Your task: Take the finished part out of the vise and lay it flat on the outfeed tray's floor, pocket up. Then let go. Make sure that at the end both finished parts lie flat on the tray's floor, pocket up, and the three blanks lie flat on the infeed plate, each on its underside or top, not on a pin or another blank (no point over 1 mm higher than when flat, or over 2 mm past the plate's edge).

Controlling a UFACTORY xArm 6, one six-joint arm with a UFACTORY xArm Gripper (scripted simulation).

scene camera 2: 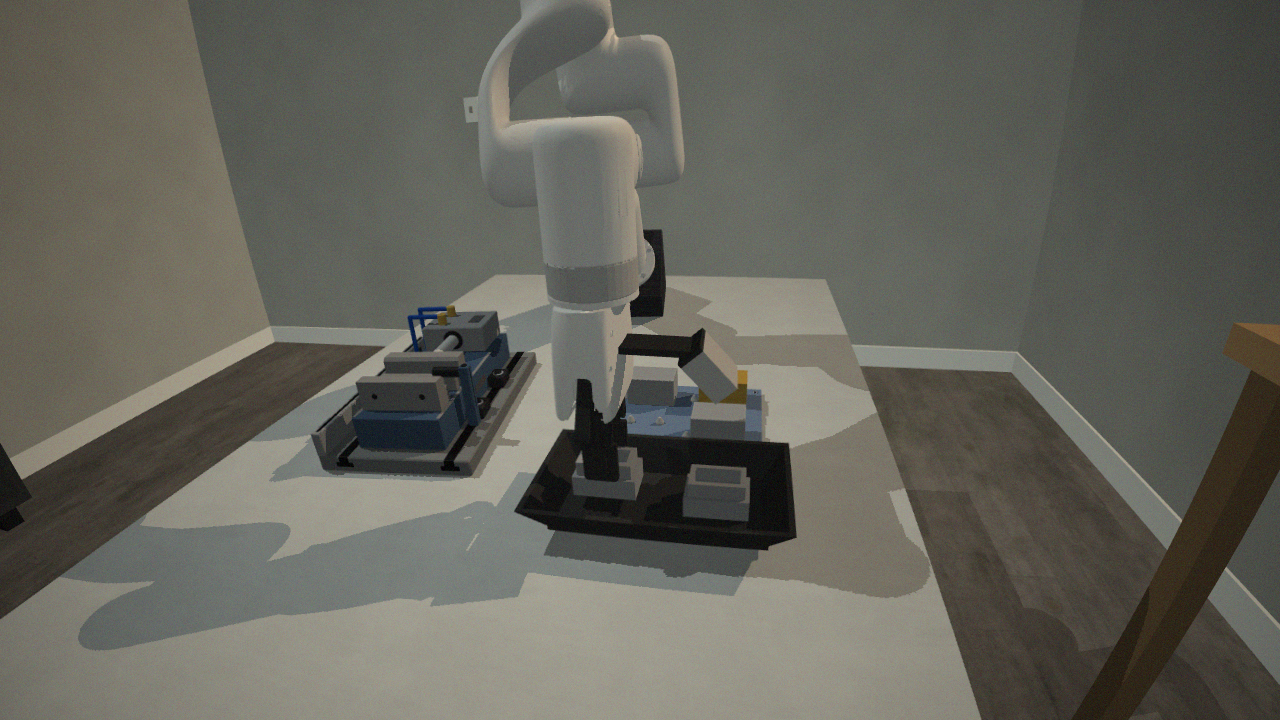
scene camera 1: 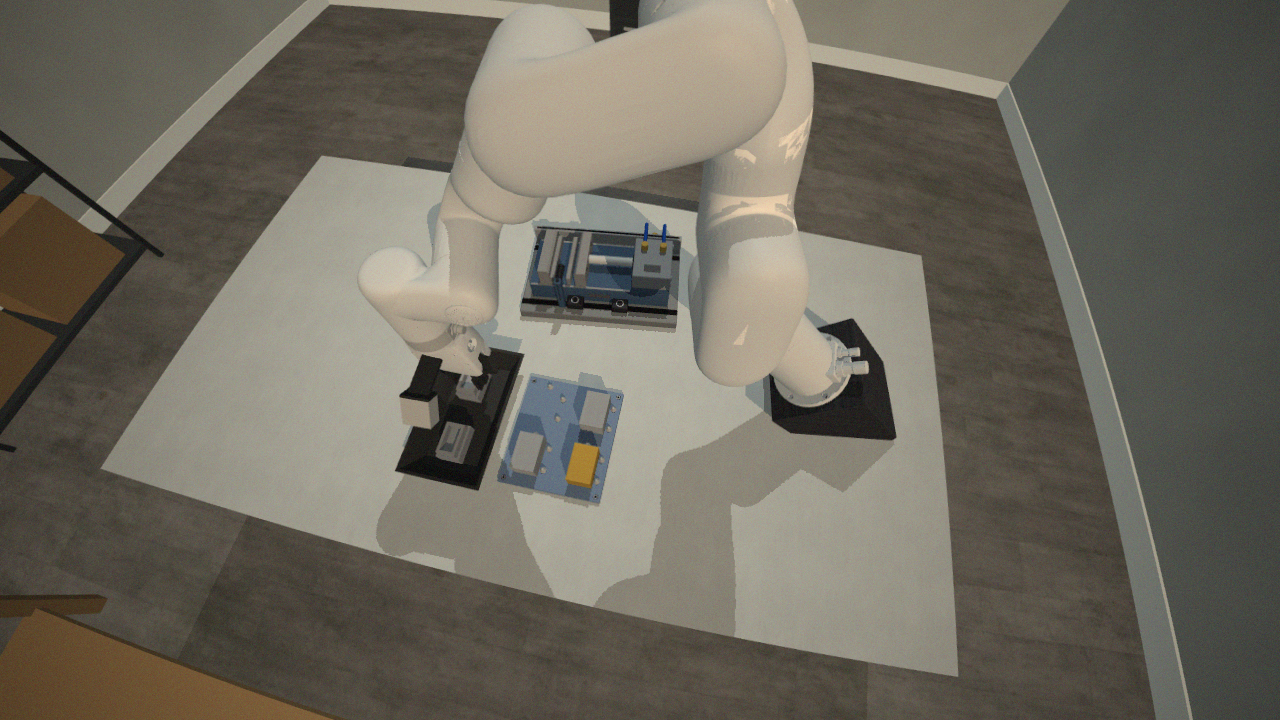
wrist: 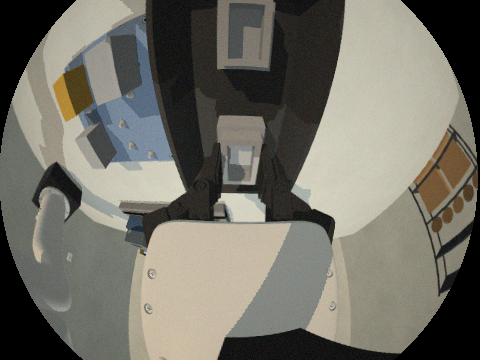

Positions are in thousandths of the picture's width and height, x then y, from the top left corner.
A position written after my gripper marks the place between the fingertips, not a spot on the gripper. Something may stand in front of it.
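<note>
I can see a blue vise (scene camera 1: 471, 384) and a yellow block (scene camera 1: 456, 644), and the wrist view shows the yellow block (wrist: 151, 254) too. A grey pocketed part (scene camera 2: 550, 694) is visible, and so is a grey pocketed part (scene camera 2: 493, 651). My gripper (scene camera 2: 475, 648) is visible as well.
</note>
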